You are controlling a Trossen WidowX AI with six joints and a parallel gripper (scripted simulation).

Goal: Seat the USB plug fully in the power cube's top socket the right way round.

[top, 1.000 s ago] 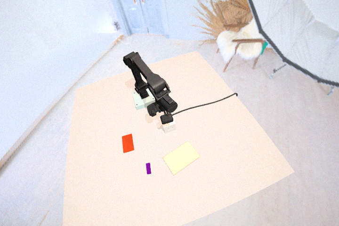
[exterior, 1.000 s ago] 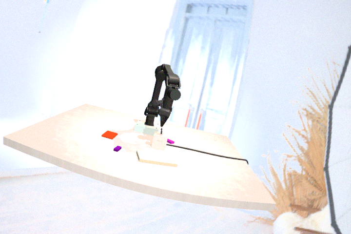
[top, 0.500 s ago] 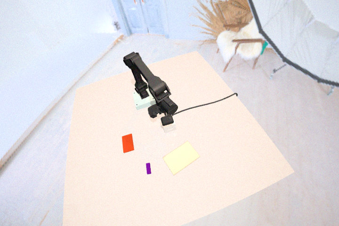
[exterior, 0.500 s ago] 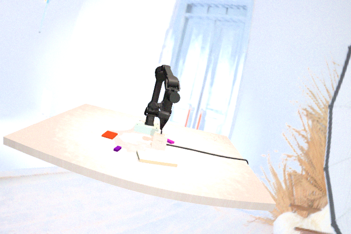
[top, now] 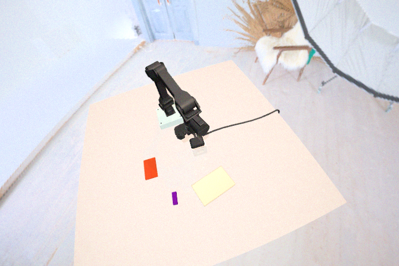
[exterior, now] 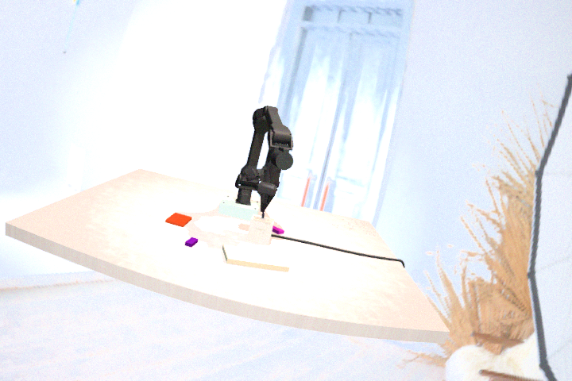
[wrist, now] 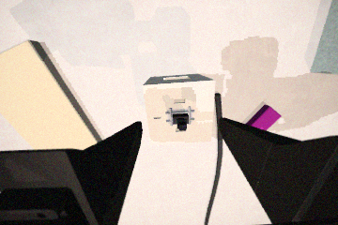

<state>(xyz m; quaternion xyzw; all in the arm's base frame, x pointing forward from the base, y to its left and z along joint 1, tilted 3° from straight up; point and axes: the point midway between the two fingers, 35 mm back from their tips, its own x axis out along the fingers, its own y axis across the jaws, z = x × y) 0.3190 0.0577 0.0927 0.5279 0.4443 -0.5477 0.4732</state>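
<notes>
Right now the silver USB plug is 20 mm below my gripper tip. Also, from my gripper tip: orange card: 20 mm behind, 280 mm to the right, 100 mm below; cream pad: 220 mm ahead, 20 mm to the right, 100 mm below; purple block: 150 mm behind, 80 mm to the left, 100 mm below.
</notes>
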